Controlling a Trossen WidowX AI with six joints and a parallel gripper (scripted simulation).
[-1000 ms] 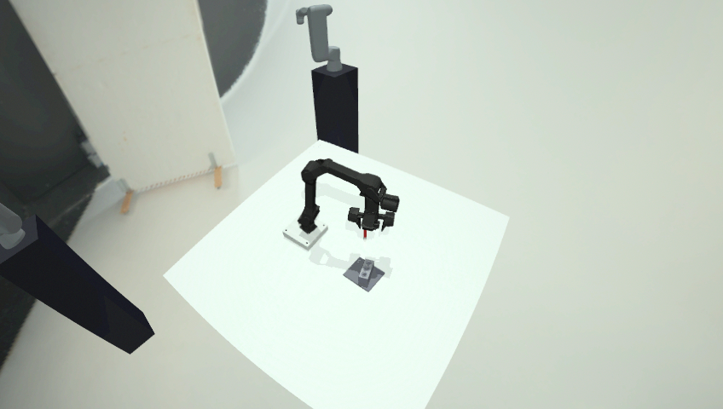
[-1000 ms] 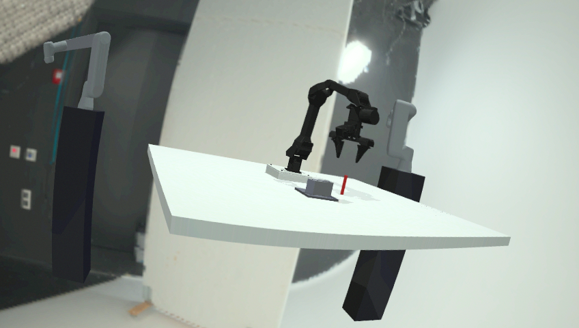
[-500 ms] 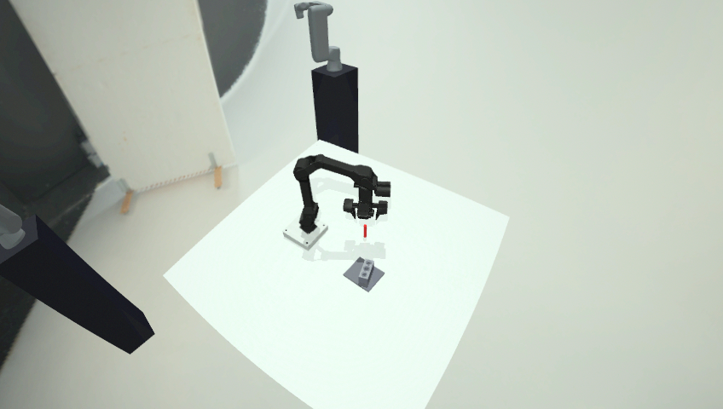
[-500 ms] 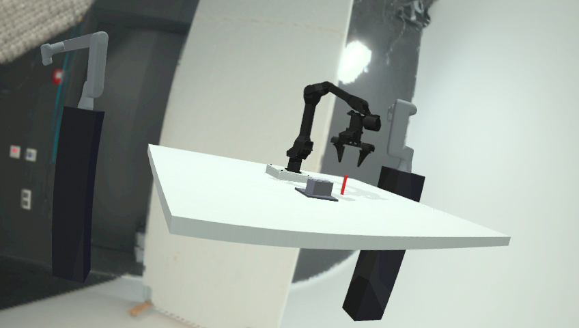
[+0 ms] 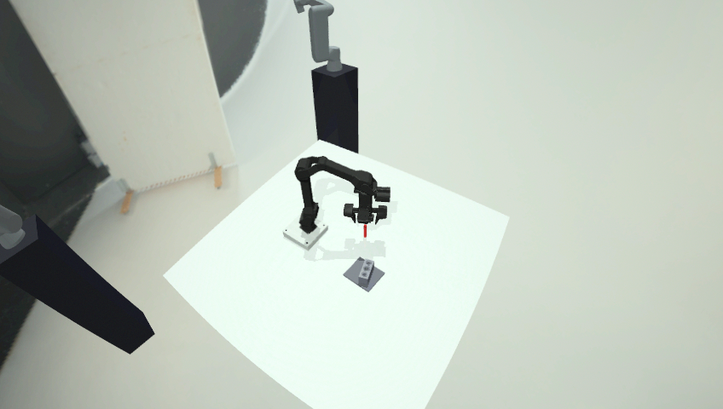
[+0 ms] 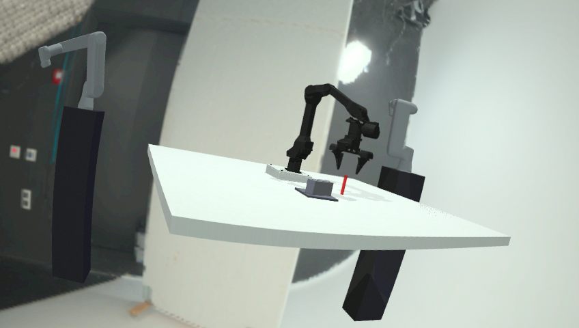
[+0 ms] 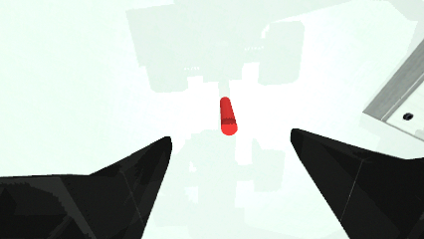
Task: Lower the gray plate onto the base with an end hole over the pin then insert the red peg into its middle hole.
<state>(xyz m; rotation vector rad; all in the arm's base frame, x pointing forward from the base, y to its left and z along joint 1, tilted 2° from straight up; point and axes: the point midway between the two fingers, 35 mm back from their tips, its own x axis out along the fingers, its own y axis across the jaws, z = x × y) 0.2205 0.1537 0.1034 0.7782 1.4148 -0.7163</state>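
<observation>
The red peg lies 6 cm below my gripper tip. Also, from my gripper tip: dark square base (15 cm to the right, 13 cm ahead, 9 cm below); then gray plate (17 cm to the right, 14 cm ahead, 5 cm below).
</observation>
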